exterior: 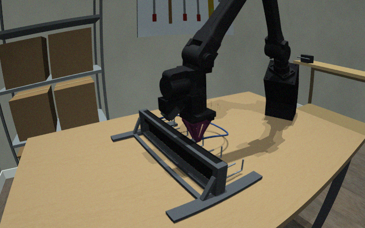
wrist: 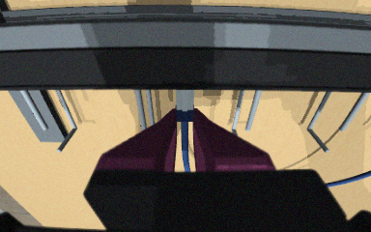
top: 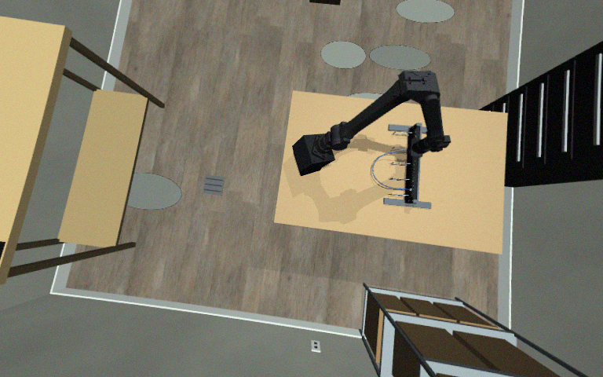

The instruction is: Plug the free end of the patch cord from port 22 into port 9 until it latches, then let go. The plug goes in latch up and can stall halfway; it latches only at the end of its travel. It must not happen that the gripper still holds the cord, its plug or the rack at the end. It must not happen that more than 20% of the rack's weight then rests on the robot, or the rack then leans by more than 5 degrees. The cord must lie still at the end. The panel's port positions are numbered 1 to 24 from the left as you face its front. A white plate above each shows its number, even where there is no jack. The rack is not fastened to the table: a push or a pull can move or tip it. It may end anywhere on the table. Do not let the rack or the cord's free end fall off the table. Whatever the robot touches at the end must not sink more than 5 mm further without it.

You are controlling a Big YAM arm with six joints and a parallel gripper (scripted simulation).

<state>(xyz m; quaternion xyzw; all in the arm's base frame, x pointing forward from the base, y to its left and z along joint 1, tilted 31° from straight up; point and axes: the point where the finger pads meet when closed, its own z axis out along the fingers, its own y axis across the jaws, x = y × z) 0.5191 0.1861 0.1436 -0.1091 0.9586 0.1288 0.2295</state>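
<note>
Right now the grey plug is 20 mm ahead of my hand and 10 mm to the left of it.
</note>
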